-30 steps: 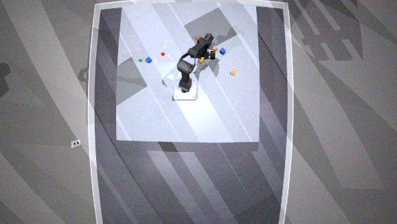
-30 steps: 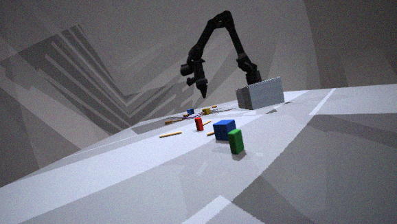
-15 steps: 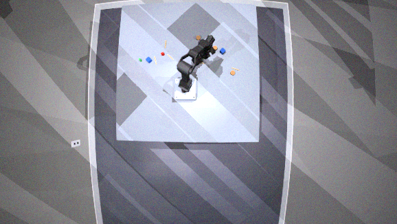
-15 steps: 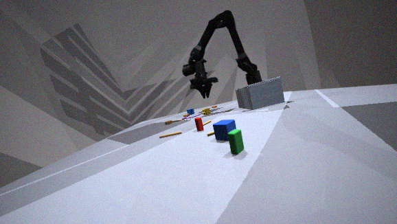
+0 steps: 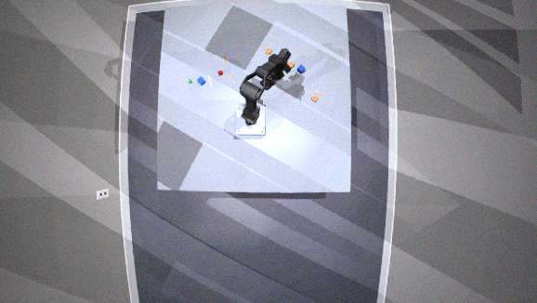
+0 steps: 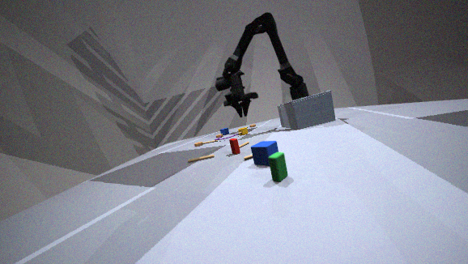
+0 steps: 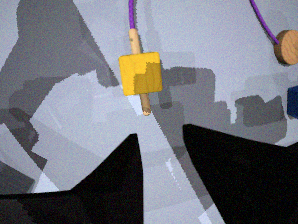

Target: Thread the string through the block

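Right now the yellow wooden block is 20 mm ahead of my gripper tip, 20 mm to the left of it and 70 mm below it. From my gripper tip the other things lie so: thin wooden stick 40 mm ahead, 20 mm to the left, 70 mm below; then round orange button 120 mm ahead, 130 mm to the right, 80 mm below; then red block 160 mm ahead, 330 mm to the left, 60 mm below.
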